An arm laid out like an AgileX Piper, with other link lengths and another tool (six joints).
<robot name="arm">
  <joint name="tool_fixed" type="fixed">
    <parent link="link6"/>
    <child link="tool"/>
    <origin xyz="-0.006 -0.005 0.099" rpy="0 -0.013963 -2.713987"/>
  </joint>
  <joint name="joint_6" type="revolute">
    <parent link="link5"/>
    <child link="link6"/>
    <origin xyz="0 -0.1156 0" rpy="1.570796 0 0"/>
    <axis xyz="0 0 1"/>
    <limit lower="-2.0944" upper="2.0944"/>
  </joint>
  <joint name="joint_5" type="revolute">
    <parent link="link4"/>
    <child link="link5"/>
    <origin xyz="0 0 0" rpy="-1.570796 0 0"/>
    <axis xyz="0 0 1"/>
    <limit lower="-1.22" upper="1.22"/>
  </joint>
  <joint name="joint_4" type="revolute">
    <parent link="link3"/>
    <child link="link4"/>
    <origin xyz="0.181 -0.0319 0" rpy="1.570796 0 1.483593"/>
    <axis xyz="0 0 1"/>
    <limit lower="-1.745" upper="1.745"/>
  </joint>
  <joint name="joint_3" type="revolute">
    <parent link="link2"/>
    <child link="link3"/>
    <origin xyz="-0.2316 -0.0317 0"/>
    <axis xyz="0 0 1"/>
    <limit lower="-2.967" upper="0"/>
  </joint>
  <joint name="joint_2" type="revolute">
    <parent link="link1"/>
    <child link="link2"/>
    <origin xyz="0 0 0" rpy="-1.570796 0 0"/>
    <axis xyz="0 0 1"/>
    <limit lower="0" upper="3.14"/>
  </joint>
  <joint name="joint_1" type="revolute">
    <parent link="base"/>
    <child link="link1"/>
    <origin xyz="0 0 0.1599"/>
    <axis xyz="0 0 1"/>
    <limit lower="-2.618" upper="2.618"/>
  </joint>
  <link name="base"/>
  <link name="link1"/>
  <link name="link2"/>
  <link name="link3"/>
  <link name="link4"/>
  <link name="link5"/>
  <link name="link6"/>
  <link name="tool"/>
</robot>
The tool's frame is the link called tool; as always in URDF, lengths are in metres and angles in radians.
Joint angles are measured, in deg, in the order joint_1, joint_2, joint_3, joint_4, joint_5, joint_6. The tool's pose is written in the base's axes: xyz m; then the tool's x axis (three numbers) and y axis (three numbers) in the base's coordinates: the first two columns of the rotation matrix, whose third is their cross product. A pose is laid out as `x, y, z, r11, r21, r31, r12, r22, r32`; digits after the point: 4 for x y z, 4 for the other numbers.
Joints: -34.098, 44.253, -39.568, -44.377, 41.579, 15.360
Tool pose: 0.1112, -0.1983, 0.2672, 0.3913, -0.3410, 0.8548, -0.8486, -0.4929, 0.1919
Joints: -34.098, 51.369, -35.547, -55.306, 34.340, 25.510
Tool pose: 0.1314, -0.2114, 0.2479, 0.4449, -0.3088, 0.8406, -0.8220, -0.5134, 0.2465
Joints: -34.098, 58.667, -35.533, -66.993, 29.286, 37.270
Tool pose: 0.1552, -0.2237, 0.2421, 0.4579, -0.2748, 0.8455, -0.8045, -0.5328, 0.2625
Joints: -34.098, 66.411, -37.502, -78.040, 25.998, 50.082
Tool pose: 0.1808, -0.2355, 0.2362, 0.4461, -0.2682, 0.8538, -0.7989, -0.5493, 0.2449
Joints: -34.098, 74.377, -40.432, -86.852, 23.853, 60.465
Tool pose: 0.2061, -0.2462, 0.2246, 0.4463, -0.2783, 0.8505, -0.7895, -0.5699, 0.2279
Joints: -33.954, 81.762, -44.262, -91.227, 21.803, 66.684
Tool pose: 0.2311, -0.2539, 0.2099, 0.4478, -0.3051, 0.8405, -0.7787, -0.5950, 0.1989
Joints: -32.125, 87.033, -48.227, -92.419, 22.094, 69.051
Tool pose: 0.2535, -0.2568, 0.2032, 0.4529, -0.3086, 0.8364, -0.7677, -0.6121, 0.1899
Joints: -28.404, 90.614, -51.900, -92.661, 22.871, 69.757
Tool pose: 0.2807, -0.2489, 0.2031, 0.4633, -0.2817, 0.8402, -0.7372, -0.6487, 0.1890
